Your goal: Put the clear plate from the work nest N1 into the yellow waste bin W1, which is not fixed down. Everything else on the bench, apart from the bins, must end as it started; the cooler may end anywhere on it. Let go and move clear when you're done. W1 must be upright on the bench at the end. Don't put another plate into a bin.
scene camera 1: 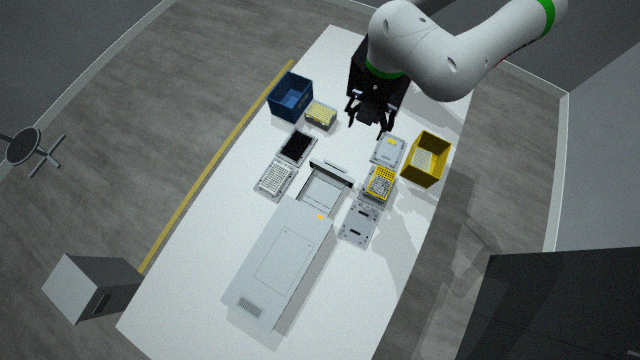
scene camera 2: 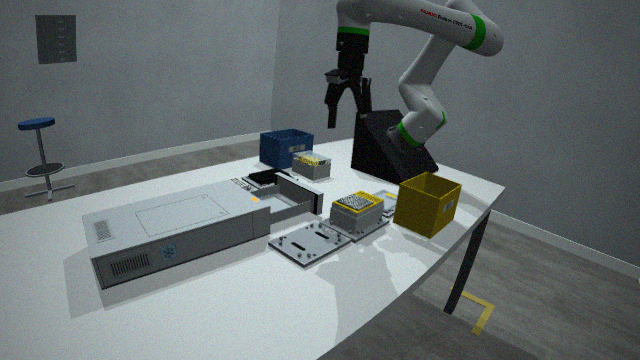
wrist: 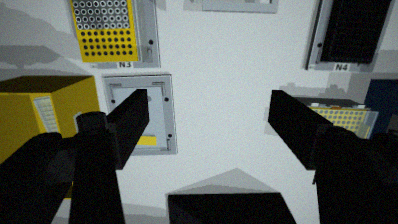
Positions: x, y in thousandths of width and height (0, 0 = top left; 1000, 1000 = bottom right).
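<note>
Visible here are my gripper (scene camera 2: 538, 365); a yellow waste bin (scene camera 2: 665, 596), seen in scene camera 1 (scene camera 1: 688, 412) as well; a blue bin (scene camera 1: 446, 282), which scene camera 2 (scene camera 2: 432, 410) shows too; a drawer (scene camera 2: 451, 549), likewise present in scene camera 1 (scene camera 1: 509, 512); and a nest (scene camera 2: 490, 676).
</note>
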